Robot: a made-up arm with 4 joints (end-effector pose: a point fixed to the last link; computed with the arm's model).
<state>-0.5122 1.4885 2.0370 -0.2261</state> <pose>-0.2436 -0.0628 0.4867 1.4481 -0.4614 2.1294</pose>
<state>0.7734 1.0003 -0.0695 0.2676</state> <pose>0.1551 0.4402 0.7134 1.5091 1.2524 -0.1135</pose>
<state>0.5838 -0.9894 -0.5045 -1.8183</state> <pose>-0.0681 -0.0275 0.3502 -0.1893 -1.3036 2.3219</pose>
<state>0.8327 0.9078 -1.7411 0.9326</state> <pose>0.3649 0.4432 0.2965 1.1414 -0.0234 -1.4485</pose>
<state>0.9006 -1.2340 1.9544 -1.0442</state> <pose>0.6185 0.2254 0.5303 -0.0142 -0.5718 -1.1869</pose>
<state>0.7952 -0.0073 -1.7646 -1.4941</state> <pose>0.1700 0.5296 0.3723 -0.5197 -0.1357 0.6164</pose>
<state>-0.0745 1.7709 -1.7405 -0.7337</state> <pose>0.4937 0.0316 0.3918 0.3358 0.5657 -1.7620</pose>
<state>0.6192 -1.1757 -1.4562 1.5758</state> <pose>0.0001 0.2503 0.3881 1.7952 1.3422 0.4020</pose>
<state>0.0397 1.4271 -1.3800 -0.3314</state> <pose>0.5219 0.2082 0.5292 0.8042 0.1554 -1.4036</pose>
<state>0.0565 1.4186 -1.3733 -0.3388</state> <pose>0.5217 0.2186 0.5273 0.7913 0.1644 -1.3777</pose>
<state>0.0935 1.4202 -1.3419 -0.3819</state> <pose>0.5223 0.2411 0.5240 0.7536 0.2018 -1.3103</pose>
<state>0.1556 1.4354 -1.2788 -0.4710</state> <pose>0.5221 0.2785 0.5191 0.6851 0.2717 -1.1893</pose>
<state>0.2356 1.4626 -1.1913 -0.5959</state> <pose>0.5185 0.3255 0.5131 0.5955 0.3590 -1.0265</pose>
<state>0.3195 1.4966 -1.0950 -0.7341</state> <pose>0.5106 0.3727 0.5074 0.5027 0.4428 -0.8495</pose>
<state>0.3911 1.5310 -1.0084 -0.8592</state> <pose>0.5012 0.4107 0.5033 0.4248 0.5071 -0.6931</pose>
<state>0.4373 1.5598 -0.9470 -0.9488</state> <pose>0.4946 0.4337 0.5015 0.3739 0.5458 -0.5872</pose>
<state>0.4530 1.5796 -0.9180 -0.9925</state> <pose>0.4936 0.4408 0.5018 0.3533 0.5612 -0.5451</pose>
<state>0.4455 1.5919 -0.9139 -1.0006</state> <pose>0.4971 0.4363 0.5036 0.3552 0.5612 -0.5518</pose>
